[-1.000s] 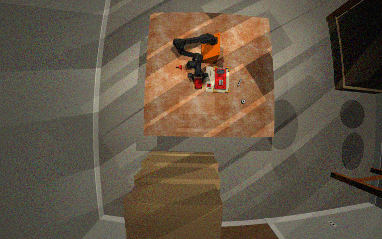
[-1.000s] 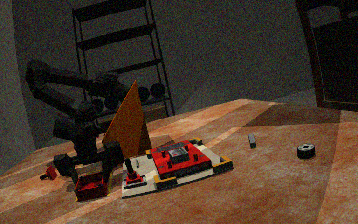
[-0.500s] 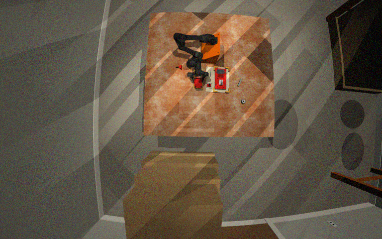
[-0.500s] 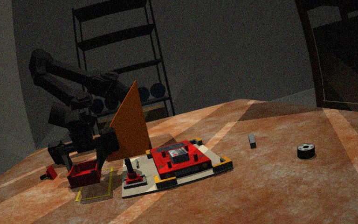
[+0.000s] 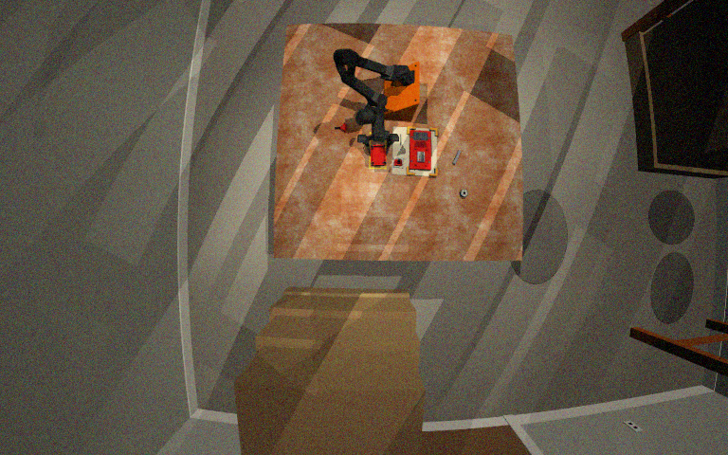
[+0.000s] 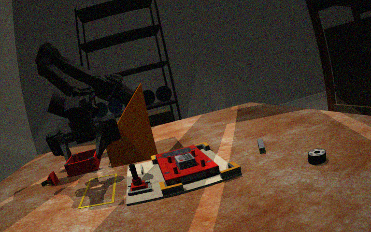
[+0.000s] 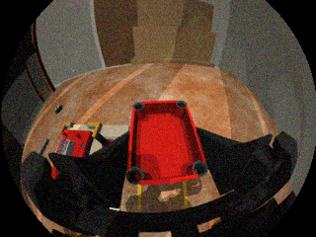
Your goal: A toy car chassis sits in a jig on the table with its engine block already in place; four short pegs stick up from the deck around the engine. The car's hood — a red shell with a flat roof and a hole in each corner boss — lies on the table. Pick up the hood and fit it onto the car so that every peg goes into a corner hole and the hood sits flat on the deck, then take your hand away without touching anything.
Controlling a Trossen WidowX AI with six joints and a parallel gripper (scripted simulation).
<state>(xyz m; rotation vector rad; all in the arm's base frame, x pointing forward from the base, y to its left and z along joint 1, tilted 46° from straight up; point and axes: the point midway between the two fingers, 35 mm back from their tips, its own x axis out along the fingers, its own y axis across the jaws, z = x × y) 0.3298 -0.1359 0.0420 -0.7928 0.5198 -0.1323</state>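
Right now my gripper tip is 10 cm to the right of the black post, 5 cm above it and 1 cm short of it. From my gripper tip the other things lie so: grey bar: 41 cm to the left, 8 cm below, 5 cm behind; then grey engine block: 22 cm to the left, 6 cm below, 3 cm behind; then red hood: 1 cm below.
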